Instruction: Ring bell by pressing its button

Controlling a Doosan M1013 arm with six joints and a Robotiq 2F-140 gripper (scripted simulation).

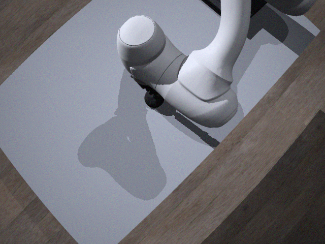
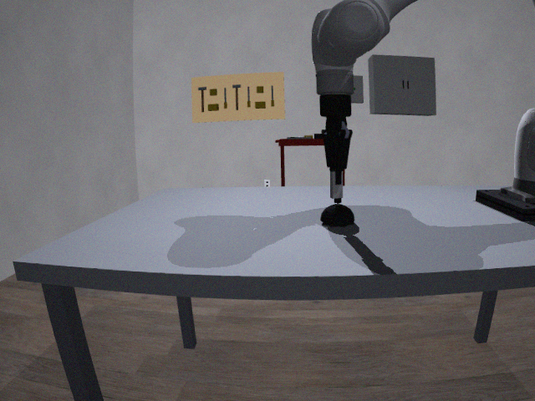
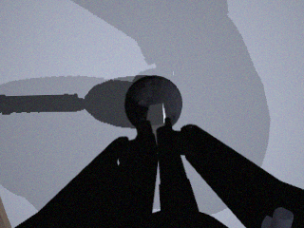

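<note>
Right now my hand is 40 mm above the bell button and 10 mm to the right of it. From my hand the other things lie so: black dome bell: 60 mm below, 10 mm to the left.
</note>
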